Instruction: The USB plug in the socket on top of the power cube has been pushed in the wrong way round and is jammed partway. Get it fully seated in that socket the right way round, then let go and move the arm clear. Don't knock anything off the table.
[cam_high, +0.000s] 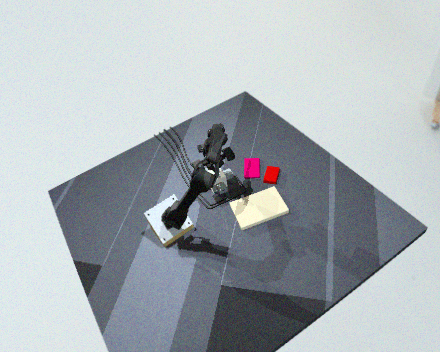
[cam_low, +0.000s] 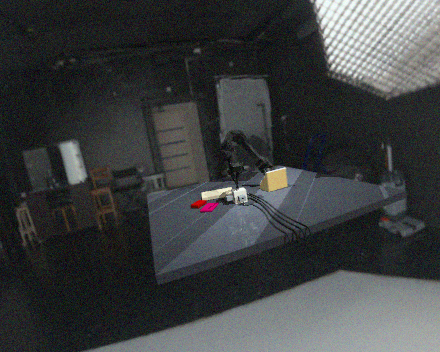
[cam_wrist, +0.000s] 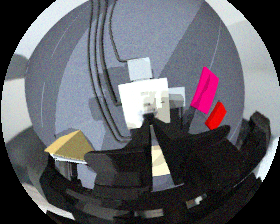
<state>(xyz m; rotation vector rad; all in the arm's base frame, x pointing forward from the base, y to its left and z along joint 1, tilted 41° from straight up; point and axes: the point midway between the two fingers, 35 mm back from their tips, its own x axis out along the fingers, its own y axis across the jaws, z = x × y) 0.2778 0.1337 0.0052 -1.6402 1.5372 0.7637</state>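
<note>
Right now my gripper tip is 2 cm above the dark USB plug. Also, from my gripper tip: red block: 24 cm ahead, 10 cm to the right, 10 cm below; pink block: 20 cm ahead, 10 cm below; cream slab: 22 cm to the right, 10 cm below, 8 cm ahead.
</note>
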